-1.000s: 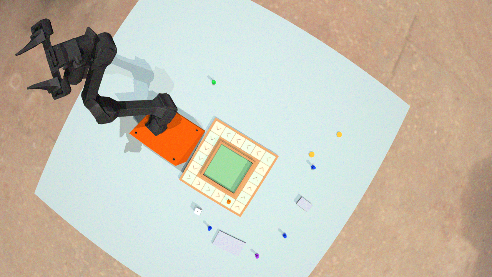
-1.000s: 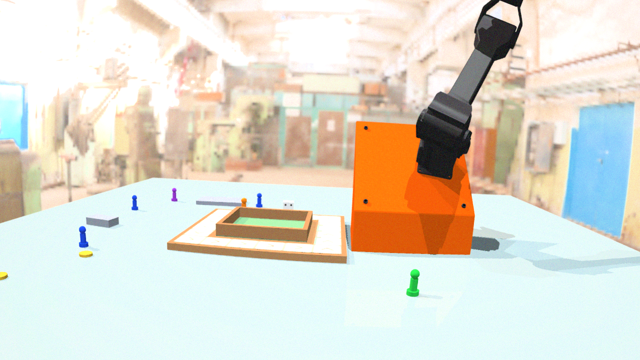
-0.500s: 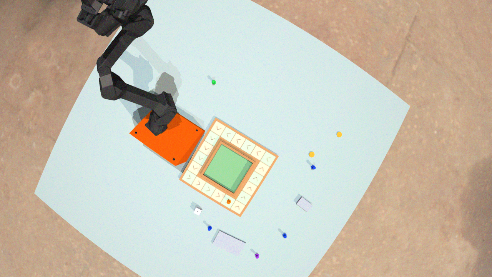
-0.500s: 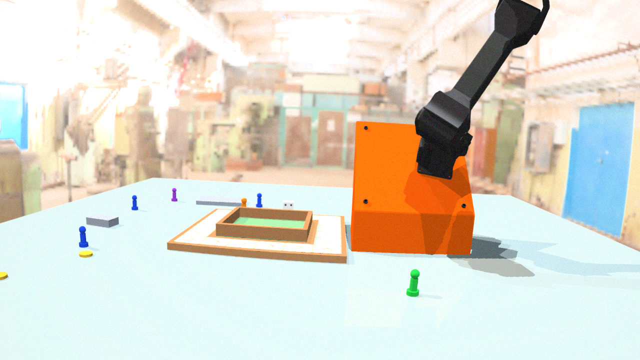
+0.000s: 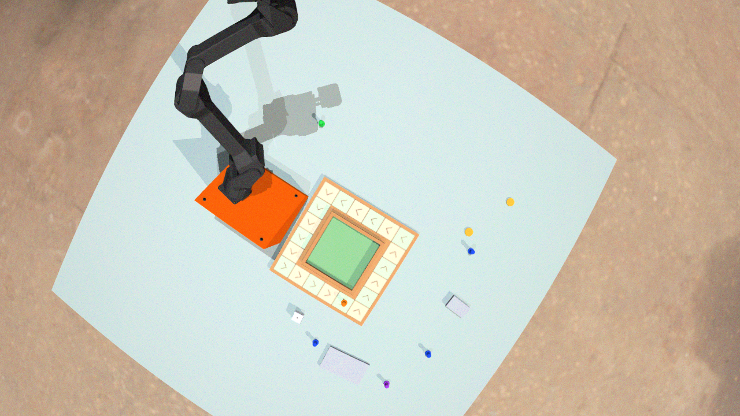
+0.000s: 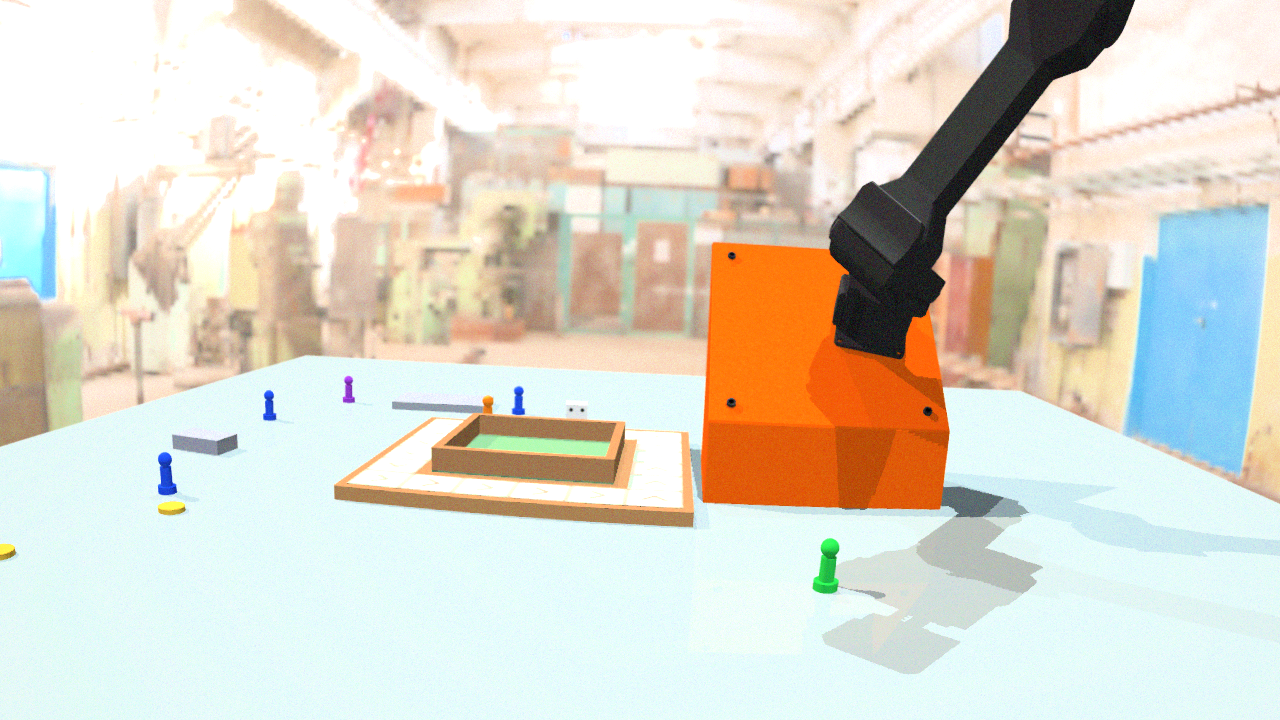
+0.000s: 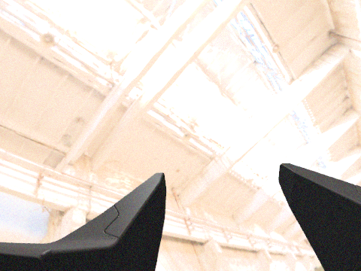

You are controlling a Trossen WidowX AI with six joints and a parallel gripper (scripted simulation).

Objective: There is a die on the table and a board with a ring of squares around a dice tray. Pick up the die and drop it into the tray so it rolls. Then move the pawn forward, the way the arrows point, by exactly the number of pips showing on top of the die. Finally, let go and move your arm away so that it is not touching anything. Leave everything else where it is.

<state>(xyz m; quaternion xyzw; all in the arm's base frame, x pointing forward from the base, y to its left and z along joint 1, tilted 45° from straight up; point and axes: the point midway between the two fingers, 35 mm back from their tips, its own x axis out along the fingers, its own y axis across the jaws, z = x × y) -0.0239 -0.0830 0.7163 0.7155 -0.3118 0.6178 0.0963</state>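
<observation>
Now: gripper tip 73 cm above the white die, 63 cm to the left of it and 42 cm short of it. Round my gripper tip: green pawn 72 cm below, 20 cm to the right, 14 cm ahead; then green tray 73 cm below, 42 cm to the right, 40 cm ahead; then orange pawn 71 cm below, 51 cm to the right, 49 cm ahead.
</observation>
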